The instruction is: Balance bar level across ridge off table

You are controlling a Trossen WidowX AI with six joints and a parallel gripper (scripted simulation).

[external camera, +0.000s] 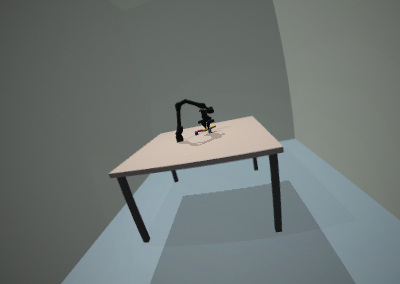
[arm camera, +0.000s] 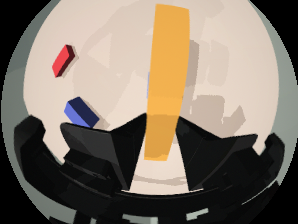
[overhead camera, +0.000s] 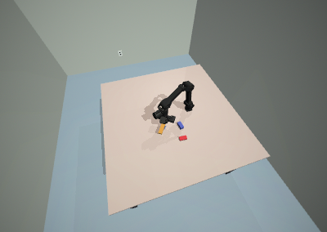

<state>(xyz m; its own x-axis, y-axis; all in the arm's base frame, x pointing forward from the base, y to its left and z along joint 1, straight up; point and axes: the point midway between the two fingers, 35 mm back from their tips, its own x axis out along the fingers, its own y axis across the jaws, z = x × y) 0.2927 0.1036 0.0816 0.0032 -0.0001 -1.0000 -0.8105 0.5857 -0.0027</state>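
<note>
The orange bar lies 20 mm to the left of my gripper tip and 20 mm ahead of it. Also, from my gripper tip: red block 190 mm to the left, 110 mm behind, 40 mm below; blue block 140 mm behind, 60 mm to the left, 30 mm below.
</note>
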